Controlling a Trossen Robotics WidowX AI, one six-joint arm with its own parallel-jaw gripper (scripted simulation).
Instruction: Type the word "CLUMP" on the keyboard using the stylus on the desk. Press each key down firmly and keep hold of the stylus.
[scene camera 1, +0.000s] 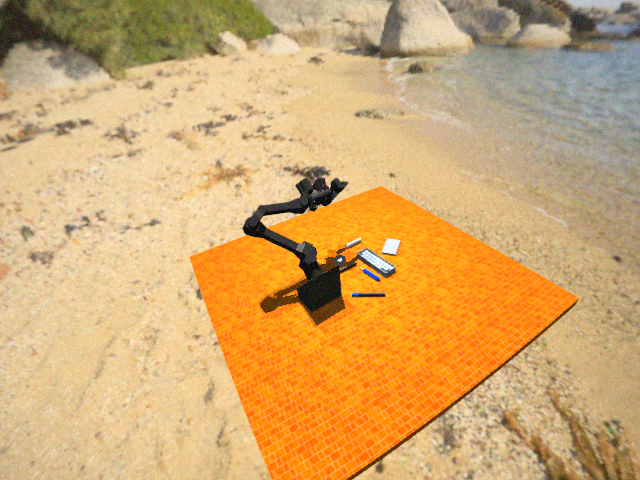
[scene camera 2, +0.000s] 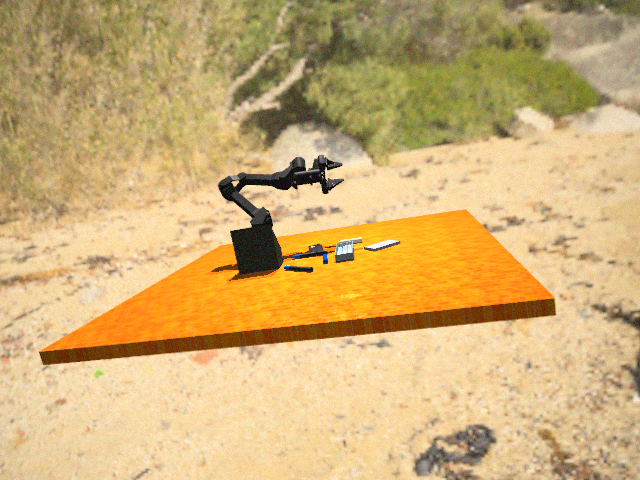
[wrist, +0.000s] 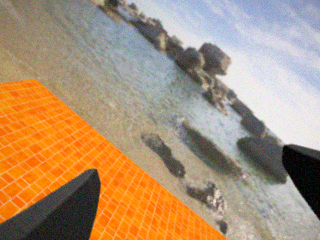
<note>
My gripper (scene camera 2: 343, 172) is open, with nothing in its grasp.
My gripper also shows in the wrist view (wrist: 190, 165).
</note>
